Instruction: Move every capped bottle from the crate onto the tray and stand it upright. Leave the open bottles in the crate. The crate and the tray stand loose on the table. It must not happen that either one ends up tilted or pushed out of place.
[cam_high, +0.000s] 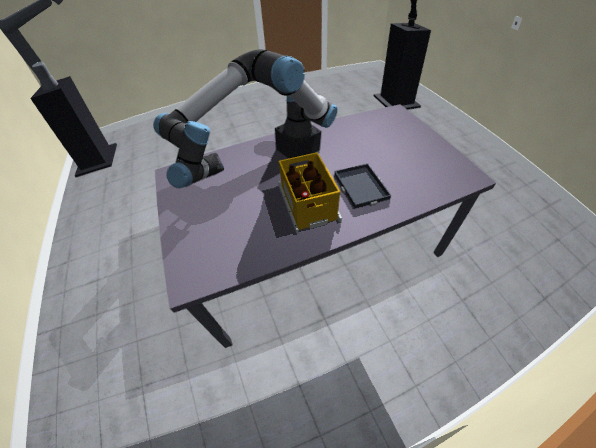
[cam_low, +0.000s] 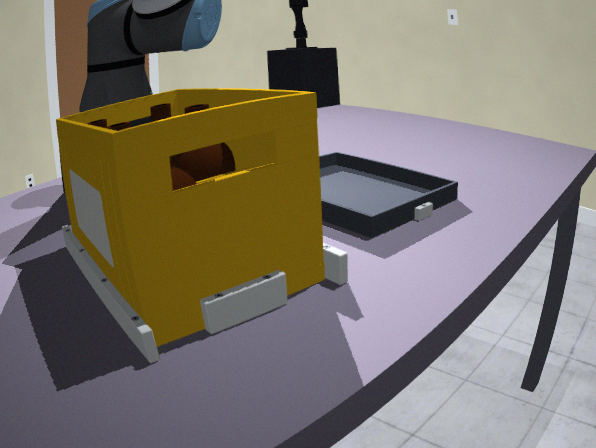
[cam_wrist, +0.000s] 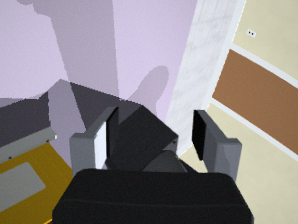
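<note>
My gripper is now 70 mm short of the yellow crate, 360 mm to the right of it and 200 mm above it. From my hand the other things lie so: dark tray: 50 mm ahead, 640 mm to the left, 280 mm below.
</note>
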